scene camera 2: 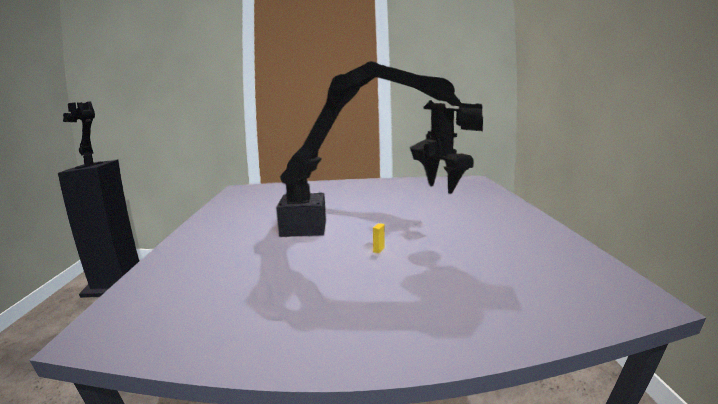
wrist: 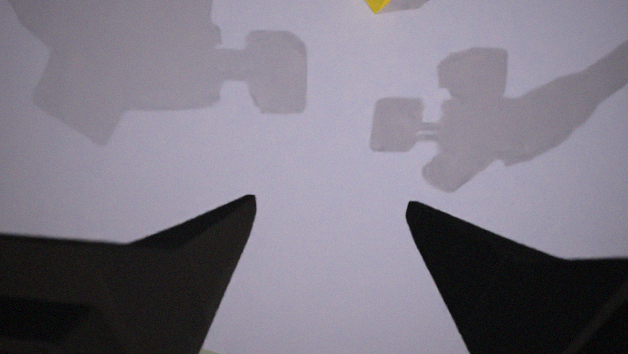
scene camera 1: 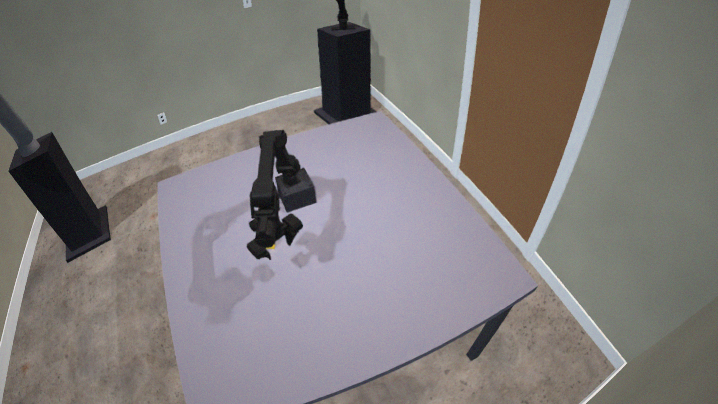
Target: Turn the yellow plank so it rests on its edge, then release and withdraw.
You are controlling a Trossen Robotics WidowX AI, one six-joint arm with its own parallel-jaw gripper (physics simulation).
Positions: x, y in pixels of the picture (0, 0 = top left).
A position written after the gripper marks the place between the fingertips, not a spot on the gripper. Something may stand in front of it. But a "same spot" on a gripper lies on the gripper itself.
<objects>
gripper: scene camera 2; wrist 331, 205; scene camera 1
same spot on gripper: (scene camera 1: 289, 234) = (scene camera 2: 435, 162)
</objects>
